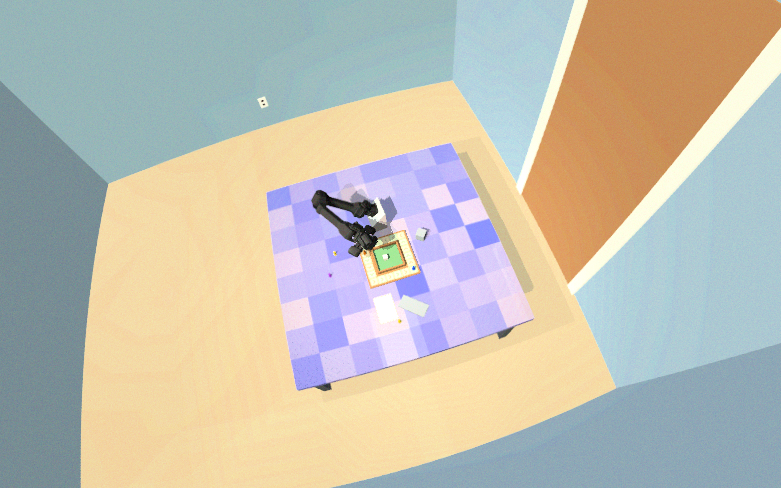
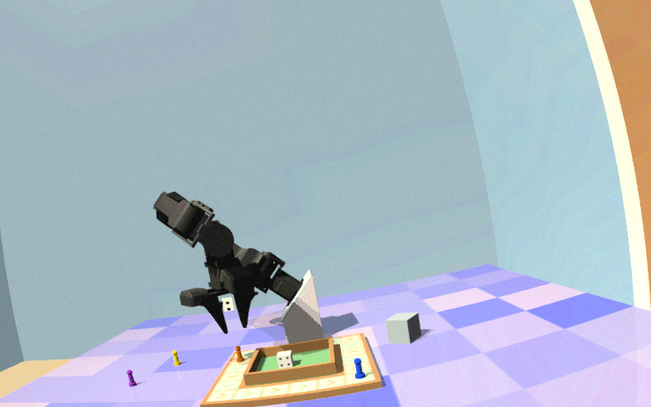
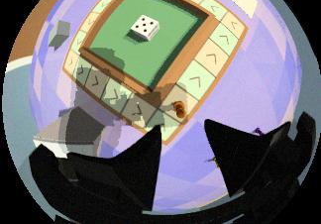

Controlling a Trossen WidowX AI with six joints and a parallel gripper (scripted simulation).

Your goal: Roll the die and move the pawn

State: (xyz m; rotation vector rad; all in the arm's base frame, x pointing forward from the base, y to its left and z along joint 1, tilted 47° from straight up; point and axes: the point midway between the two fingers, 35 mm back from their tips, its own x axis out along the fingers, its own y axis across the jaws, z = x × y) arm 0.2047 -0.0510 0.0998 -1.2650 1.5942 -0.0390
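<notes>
My gripper tip is 5 cm above the orange pawn. Round my gripper tip: blue pawn 17 cm ahead, 23 cm to the left, 5 cm below; purple pawn 8 cm ahead, 22 cm to the right, 6 cm below; white die 6 cm ahead, 10 cm to the left, 5 cm below.
</notes>
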